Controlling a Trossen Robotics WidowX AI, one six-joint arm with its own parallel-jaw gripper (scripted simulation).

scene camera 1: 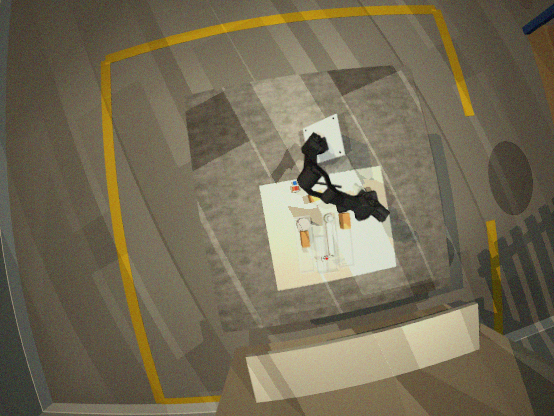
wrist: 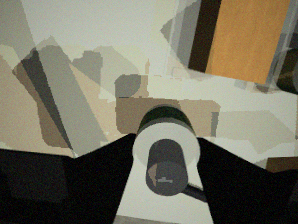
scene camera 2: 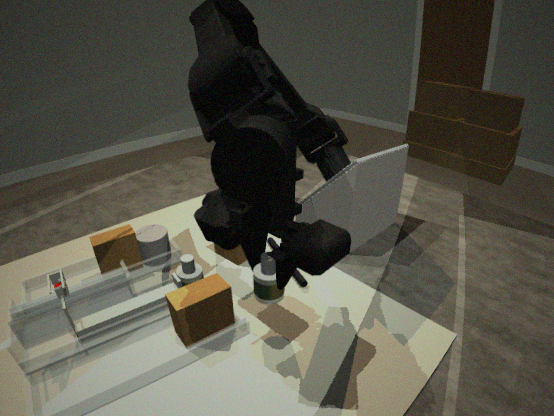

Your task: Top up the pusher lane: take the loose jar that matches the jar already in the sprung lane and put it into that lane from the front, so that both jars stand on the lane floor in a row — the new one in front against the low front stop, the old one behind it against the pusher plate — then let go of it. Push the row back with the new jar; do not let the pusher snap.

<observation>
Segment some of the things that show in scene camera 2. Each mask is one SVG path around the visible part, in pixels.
My gripper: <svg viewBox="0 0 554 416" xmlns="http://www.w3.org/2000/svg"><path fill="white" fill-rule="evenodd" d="M296 163L288 168L287 176L281 189L267 200L255 203L240 202L232 199L219 188L207 192L202 201L203 206L194 213L194 218L206 240L219 245L225 250L234 249L238 245L241 246L252 273L253 268L261 263L260 256L265 253L268 233L281 239L280 247L267 254L276 261L276 282L279 290L286 287L297 268L309 275L322 275L350 254L351 247L350 234L340 227L321 219L313 224L293 221L294 216L302 213L302 204L295 202L295 182L303 179L304 169L297 168Z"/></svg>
A jar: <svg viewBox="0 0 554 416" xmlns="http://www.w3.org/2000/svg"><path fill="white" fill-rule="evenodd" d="M265 252L260 256L261 263L253 268L254 296L258 302L263 304L275 304L283 300L285 287L282 290L277 288L276 261L267 255L269 252Z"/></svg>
An orange box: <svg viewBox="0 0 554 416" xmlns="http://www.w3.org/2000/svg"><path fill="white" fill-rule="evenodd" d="M218 273L165 294L173 327L185 347L235 323L232 286Z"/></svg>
A grey cylinder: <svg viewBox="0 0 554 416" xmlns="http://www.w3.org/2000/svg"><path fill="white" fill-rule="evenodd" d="M165 226L158 224L148 225L138 229L135 233L142 261L171 251L168 230Z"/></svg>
An orange box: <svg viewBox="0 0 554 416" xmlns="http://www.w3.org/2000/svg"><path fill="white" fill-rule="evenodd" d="M131 225L127 224L90 237L101 274L121 267L121 259L123 259L126 267L142 261L136 234Z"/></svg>
</observation>
